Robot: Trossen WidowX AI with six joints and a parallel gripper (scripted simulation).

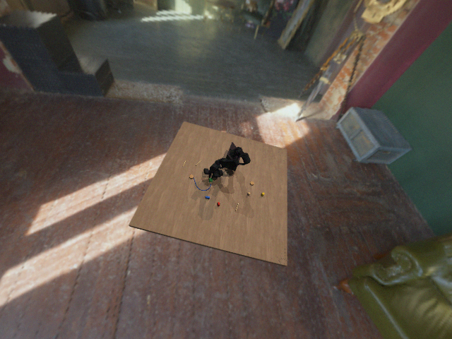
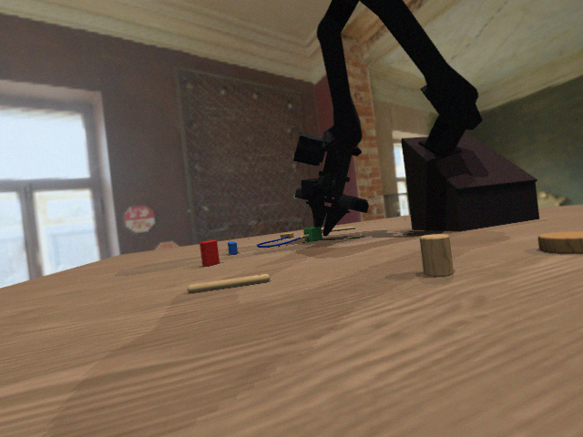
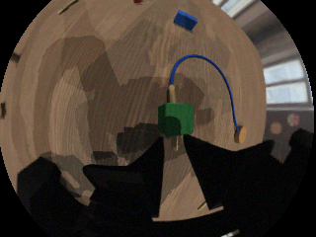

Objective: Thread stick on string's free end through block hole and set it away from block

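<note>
My gripper tip is 180 mm to the left of the round wooden button and 20 mm short of it. The rest, counted from my gripper tip: green block 20 mm ahead, 10 mm to the left; blue block 210 mm ahead; red block 260 mm ahead, 110 mm to the left, 10 mm above.
</note>
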